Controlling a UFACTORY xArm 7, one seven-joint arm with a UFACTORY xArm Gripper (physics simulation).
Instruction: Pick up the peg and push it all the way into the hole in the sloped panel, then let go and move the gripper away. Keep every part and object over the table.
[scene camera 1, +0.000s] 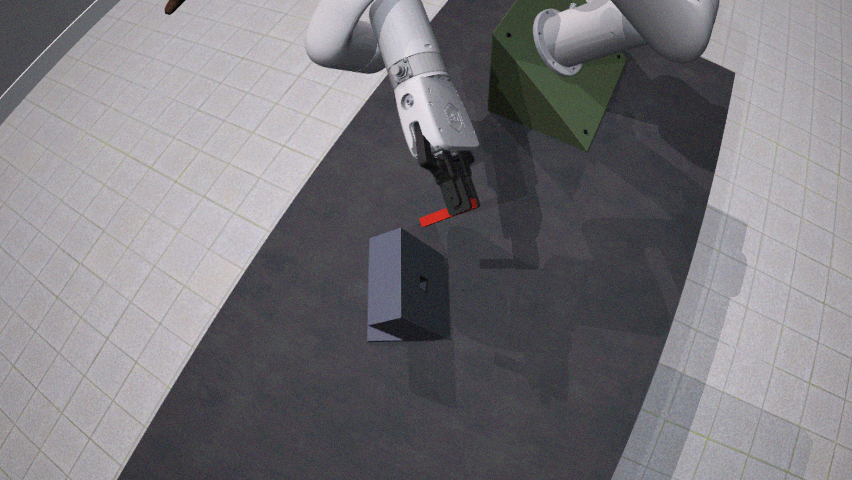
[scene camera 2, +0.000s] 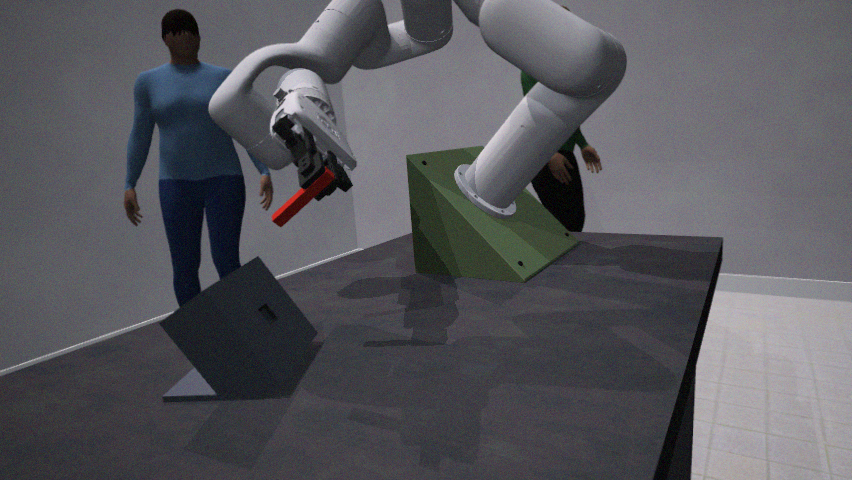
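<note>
My gripper is shut on the red peg near one end and holds it in the air above the table. The peg's free end points toward the left in both views and tilts downward in scene camera 2. The grey-blue sloped panel stands on the table, with a small rectangular hole in its dark sloped face. The peg is apart from the panel and higher than the hole. In scene camera 1 the peg shows beyond the panel's upper edge.
The green wedge-shaped base carries the arm and stands at the back of the dark table. The table's long right edge shows in both views. Two people stand beyond the table in scene camera 2.
</note>
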